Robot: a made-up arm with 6 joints. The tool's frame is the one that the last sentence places.
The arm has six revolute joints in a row. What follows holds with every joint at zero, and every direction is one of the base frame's. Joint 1 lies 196.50 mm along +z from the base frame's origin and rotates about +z. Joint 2 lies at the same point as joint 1 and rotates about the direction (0.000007, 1, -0.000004). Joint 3 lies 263.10 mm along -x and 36.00 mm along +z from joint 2 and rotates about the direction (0.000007, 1, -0.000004). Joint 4 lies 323.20 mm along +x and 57.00 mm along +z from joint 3 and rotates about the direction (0.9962, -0.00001, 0.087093). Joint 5 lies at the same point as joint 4 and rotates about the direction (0.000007, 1, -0.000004). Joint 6 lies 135.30 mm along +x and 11.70 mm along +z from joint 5 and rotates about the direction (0.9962, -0.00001, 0.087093). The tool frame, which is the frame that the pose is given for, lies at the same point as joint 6; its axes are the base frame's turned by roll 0.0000, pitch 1.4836 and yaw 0.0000 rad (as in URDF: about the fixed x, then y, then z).
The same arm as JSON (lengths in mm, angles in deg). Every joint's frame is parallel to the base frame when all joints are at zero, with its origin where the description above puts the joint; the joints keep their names.
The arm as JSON. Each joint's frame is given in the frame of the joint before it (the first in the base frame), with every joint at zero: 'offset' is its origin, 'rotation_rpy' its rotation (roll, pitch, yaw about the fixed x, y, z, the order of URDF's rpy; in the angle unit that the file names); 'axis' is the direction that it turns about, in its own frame. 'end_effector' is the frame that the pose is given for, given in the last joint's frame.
{"length_unit": "mm", "angle_unit": "deg", "chain": [{"id": "joint 1", "offset": [0.0, 0.0, 196.5], "rotation_rpy": [0.0, 0.0, 0.0], "axis": [0.0, 0.0, 1.0]}, {"id": "joint 2", "offset": [0.0, 0.0, 0.0], "rotation_rpy": [0.0, 0.0, 0.0], "axis": [0.0, 1.0, 0.0]}, {"id": "joint 3", "offset": [-263.1, 0.0, 36.0], "rotation_rpy": [0.0, 0.0, 0.0], "axis": [0.0, 1.0, 0.0]}, {"id": "joint 4", "offset": [323.2, 0.0, 57.0], "rotation_rpy": [0.0, 0.0, 0.0], "axis": [0.9962, 0.0, 0.0871]}, {"id": "joint 5", "offset": [0.0, 0.0, 0.0], "rotation_rpy": [0.0, 0.0, 0.0], "axis": [0.0, 1.0, 0.0]}, {"id": "joint 6", "offset": [135.3, 0.0, 11.7], "rotation_rpy": [0.0, 0.0, 0.0], "axis": [0.9962, 0.0, 0.0871]}], "end_effector": {"offset": [0.0, 0.0, 0.0], "rotation_rpy": [0.0, 85.0, 0.0]}}
